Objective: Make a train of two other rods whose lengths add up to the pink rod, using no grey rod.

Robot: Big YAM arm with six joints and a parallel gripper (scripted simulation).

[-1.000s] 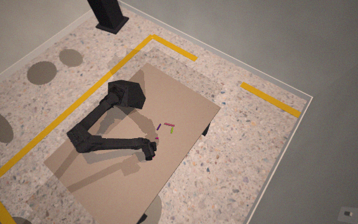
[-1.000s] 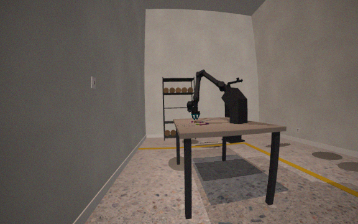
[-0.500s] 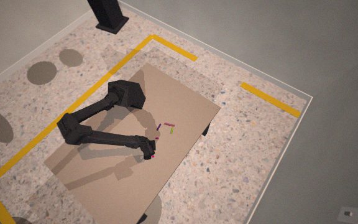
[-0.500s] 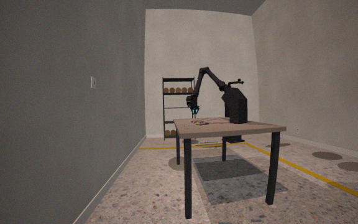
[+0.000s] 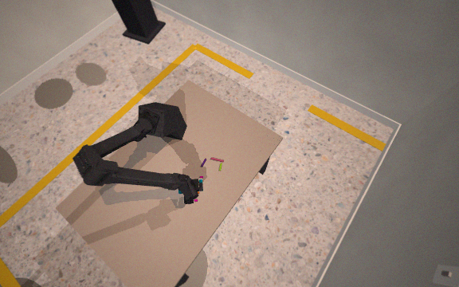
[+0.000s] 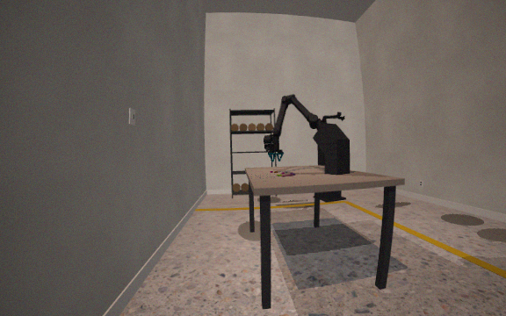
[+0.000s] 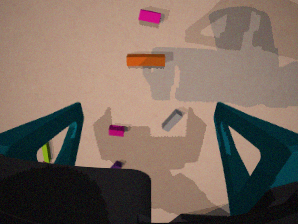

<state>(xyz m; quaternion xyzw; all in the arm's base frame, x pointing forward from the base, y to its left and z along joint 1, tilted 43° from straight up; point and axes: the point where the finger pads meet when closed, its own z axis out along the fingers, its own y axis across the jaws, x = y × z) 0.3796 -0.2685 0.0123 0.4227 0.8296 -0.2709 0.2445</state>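
Now: hand 7 cm short of the lime rod, 22 cm to the right of it and 10 cm above it. The rest, counted from my hand: purple rod: 5 cm behind, 20 cm to the left, 10 cm below; grey rod: 7 cm behind, 5 cm to the left, 10 cm below; orange rod: 10 cm below.
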